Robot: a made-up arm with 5 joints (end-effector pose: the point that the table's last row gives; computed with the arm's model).
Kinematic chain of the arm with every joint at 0, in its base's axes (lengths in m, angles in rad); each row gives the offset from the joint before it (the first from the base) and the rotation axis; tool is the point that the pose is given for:
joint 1: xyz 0 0 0.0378 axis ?
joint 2: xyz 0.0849 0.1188 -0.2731 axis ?
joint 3: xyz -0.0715 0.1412 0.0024 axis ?
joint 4: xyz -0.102 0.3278 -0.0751 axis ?
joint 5: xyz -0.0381 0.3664 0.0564 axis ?
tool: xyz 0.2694 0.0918 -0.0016
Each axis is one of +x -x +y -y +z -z.
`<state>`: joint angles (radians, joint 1 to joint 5).
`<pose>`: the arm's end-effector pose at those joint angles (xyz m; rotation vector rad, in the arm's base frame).
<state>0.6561 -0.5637 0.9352 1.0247 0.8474</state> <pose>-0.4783 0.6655 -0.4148 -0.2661 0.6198 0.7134</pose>
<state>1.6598 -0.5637 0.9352 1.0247 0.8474</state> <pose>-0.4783 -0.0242 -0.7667 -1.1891 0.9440 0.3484</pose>
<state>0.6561 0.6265 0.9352 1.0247 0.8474</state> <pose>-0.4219 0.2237 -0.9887 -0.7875 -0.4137 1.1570</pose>
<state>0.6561 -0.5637 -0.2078 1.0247 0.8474</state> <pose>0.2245 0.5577 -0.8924 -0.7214 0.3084 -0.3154</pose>
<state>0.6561 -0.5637 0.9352 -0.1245 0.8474</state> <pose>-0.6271 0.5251 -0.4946 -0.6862 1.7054 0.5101</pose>
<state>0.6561 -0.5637 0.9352 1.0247 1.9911</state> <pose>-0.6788 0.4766 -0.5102 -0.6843 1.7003 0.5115</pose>
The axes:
joint 1: -x
joint 2: -y
joint 3: +z
joint 4: -y
joint 5: +y

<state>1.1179 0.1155 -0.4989 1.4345 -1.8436</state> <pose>0.0281 0.1296 -1.1848 0.3973 2.2337 -1.4056</pose>
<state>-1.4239 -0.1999 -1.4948 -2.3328 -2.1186</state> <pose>0.7715 0.5655 0.0475 1.1233 1.3268 -0.9890</pose>
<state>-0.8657 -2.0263 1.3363 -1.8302 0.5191</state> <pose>0.2595 -0.3376 0.6151 0.7206 -0.8329 -2.1126</pose>
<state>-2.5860 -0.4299 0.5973 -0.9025 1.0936</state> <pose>-0.6330 -0.5634 0.6487 0.7063 0.1199 2.4475</pose>
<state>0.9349 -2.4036 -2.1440 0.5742 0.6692</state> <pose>-0.3585 -0.6149 -0.1015 2.1633 -0.6754 1.4375</pose>
